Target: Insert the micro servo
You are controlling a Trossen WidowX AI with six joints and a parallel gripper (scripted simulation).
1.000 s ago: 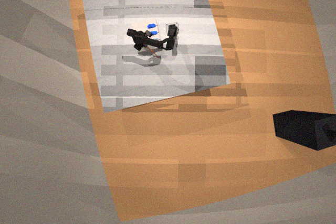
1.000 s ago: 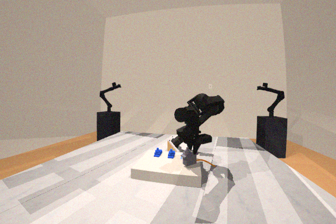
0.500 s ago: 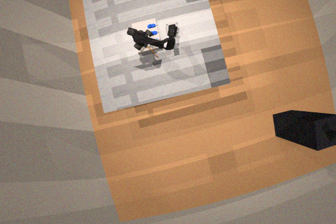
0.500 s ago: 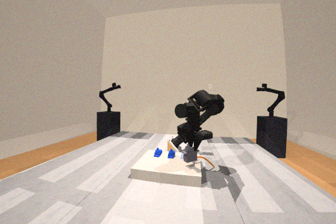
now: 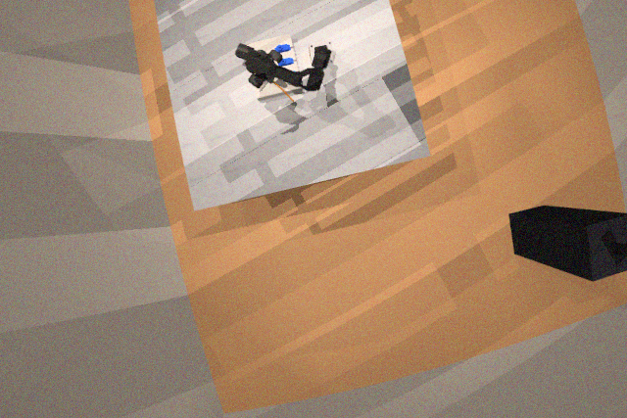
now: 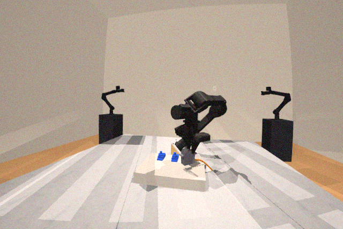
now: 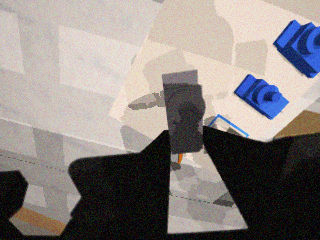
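My gripper tip is 10 cm above the cream deck, 8 cm to the left of it and 2 cm short of it.
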